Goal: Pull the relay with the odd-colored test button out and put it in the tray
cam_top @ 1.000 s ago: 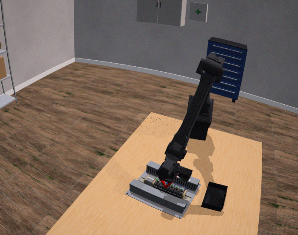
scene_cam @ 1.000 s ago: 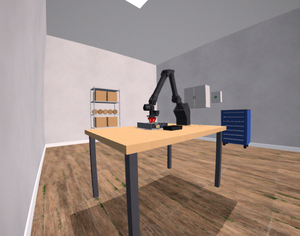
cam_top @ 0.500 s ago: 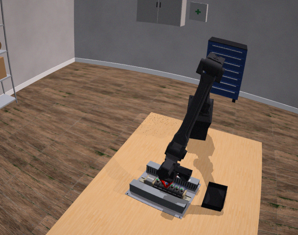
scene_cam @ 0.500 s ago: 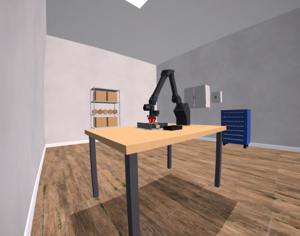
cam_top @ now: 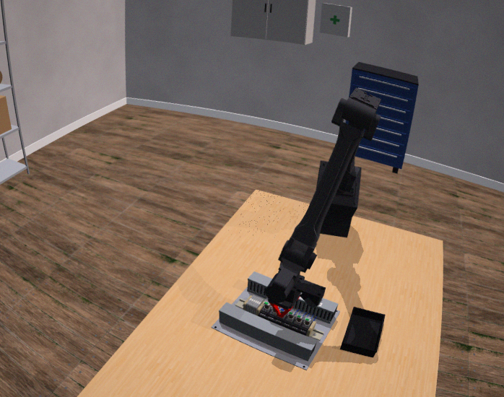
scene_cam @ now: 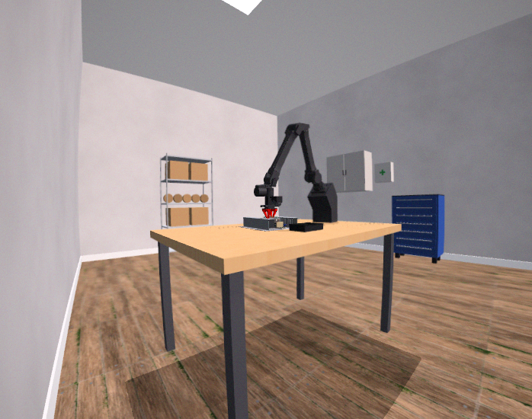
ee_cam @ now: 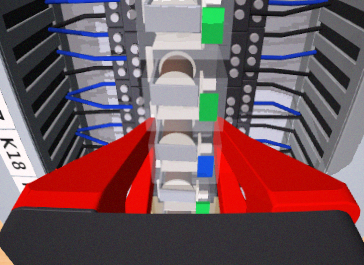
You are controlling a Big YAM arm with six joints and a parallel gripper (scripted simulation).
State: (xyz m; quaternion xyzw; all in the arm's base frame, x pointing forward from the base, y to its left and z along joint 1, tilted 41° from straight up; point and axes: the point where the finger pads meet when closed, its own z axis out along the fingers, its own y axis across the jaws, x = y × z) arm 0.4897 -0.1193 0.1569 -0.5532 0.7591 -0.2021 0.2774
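Now: the relay right at my hand. The rest, counted from my hand: black tray 26 cm to the left, 3 cm below, 1 cm ahead.
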